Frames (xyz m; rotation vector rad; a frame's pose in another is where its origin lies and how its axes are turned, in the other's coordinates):
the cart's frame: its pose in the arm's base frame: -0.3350 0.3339 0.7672 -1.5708 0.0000 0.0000
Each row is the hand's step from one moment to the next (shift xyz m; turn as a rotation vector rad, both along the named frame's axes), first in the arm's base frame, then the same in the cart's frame.
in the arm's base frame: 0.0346 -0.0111 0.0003 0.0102 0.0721 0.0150
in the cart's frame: 0.0346 -0.0003 -0.0111 0.0102 -0.0150 0.0721
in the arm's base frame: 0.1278 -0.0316 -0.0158 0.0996 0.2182 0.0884
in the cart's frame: 0.1278 0.0158 -0.0316 0.0996 -0.0884 0.2182
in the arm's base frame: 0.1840 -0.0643 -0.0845 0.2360 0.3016 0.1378
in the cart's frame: 0.1840 0.0845 -0.0643 0.2360 -0.1378 0.3016
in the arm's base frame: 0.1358 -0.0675 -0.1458 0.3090 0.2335 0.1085
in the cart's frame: 0.1358 0.1458 -0.0675 0.3090 -0.1085 0.2335
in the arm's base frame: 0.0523 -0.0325 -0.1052 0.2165 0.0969 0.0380
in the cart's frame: 0.0523 0.1052 -0.0325 0.2165 -0.0380 0.0969
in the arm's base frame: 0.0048 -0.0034 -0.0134 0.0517 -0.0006 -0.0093
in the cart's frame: 0.0048 0.0134 -0.0034 0.0517 0.0093 -0.0006
